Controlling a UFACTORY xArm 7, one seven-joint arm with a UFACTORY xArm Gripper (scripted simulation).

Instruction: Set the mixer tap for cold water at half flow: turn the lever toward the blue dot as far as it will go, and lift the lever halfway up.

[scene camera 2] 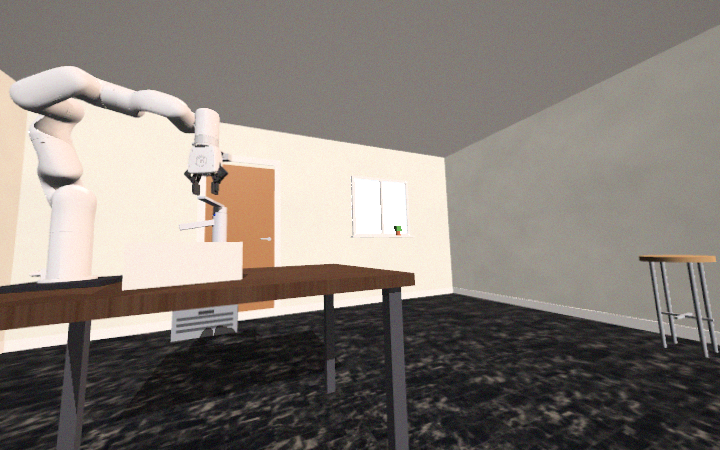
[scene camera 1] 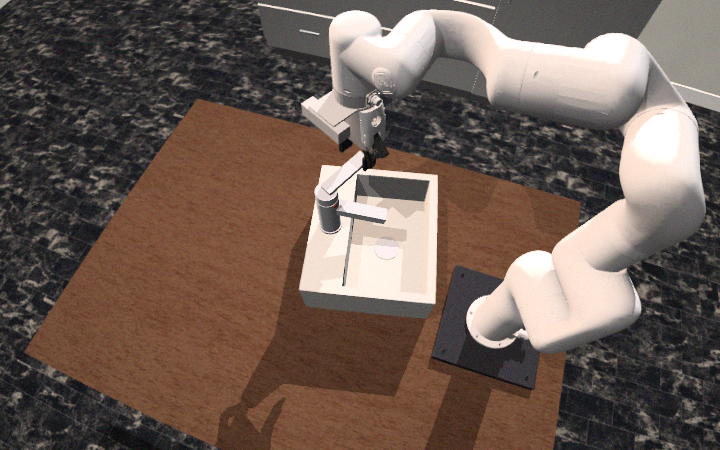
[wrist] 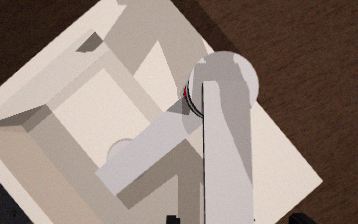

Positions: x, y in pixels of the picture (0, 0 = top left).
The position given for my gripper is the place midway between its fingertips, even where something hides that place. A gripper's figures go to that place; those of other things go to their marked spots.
Labels:
My gripper (scene camera 1: 357, 157) is 0.81 m from the lens. A lever (scene camera 1: 342, 175): 0.80 m from the lens. A white sink (scene camera 1: 366, 267) is 0.98 m from the lens. The marked spots on the white sink and the lever are 0.28 m apart.

